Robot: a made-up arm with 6 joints.
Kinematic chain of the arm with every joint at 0, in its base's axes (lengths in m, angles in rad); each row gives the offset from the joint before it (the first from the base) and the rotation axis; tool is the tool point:
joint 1: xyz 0 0 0.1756 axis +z
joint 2: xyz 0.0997 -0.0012 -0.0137 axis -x
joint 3: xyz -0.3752 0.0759 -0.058 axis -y
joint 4: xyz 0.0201 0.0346 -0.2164 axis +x
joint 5: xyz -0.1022 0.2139 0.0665 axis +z
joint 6: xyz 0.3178 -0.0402 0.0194 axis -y
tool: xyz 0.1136 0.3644 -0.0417
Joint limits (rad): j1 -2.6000..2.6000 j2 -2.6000..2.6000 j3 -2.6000..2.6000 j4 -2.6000..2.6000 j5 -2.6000..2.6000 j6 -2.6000..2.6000
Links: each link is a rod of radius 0.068 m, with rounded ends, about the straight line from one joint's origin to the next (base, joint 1, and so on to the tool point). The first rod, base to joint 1, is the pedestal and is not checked.
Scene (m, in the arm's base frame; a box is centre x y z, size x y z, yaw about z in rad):
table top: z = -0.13
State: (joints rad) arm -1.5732 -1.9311 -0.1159 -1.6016 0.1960 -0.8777
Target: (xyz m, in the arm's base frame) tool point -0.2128 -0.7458 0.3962
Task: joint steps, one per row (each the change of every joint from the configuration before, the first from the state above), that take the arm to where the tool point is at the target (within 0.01 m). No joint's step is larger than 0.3 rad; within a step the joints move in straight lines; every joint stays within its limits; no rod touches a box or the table.
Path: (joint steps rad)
1: 0.1793 0.0490 -0.2723 0.0278 0.1776 -0.0411
2: 0.1794 0.0491 -0.2722 0.0279 0.1776 -0.0411
3: 0.1793 0.0490 -0.2723 0.0278 0.1776 -0.0411
4: 0.1793 0.0490 -0.2722 0.0279 0.1776 -0.0411
5: 0.1794 0.0490 -0.2723 0.0278 0.1777 -0.0410
6: 0.1793 0.0491 -0.2722 0.0279 0.1776 -0.0411
7: 0.1793 0.0490 -0.2723 0.0278 0.1776 -0.0411
8: 0.1793 0.0490 -0.2722 0.0279 0.1776 -0.0411
9: 0.1794 0.0490 -0.2723 0.0278 0.1776 -0.0411

